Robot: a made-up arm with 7 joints.
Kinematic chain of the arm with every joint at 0, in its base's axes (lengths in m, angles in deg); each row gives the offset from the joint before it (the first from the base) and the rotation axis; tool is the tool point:
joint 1: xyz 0 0 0.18 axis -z
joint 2: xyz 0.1 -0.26 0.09 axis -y
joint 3: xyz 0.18 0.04 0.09 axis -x
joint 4: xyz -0.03 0.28 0 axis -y
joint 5: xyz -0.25 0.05 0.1 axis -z
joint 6: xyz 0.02 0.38 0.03 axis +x
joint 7: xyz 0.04 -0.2 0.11 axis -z
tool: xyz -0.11 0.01 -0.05
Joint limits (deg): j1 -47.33..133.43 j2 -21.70..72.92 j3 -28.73..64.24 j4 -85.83..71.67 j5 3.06..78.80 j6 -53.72..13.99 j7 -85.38..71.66
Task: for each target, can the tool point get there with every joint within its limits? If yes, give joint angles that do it. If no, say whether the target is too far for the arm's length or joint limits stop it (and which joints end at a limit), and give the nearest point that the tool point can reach.
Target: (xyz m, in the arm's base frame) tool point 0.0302 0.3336 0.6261
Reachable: yes | joints 21.44 14.13 -14.22 19.96 20.51 -21.91 30.30
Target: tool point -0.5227 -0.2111 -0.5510
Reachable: no: joint limits stop it (at a limit: joint 1, joint 3, joint 4, joint 5, joint 6) | nearest point -0.3224 -0.2160 -0.2841 | short by 0.334 m
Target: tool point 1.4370 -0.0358 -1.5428
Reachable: no: too far | nearest point 0.5410 -0.0135 -0.2379 | short by 1.583 m
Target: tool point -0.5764 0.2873 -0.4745
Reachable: no: joint limits stop it (at a limit: joint 2, joint 3, joint 4, joint 5, joint 6) | nearest point -0.2959 0.1475 -0.1874 | short by 0.425 m
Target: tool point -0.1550 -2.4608 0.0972
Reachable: no: too far | nearest point -0.0509 -0.8084 0.3697 | short by 1.678 m
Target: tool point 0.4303 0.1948 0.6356
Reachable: yes | joints 23.67 12.04 8.41 -53.90 35.57 -28.92 -16.80
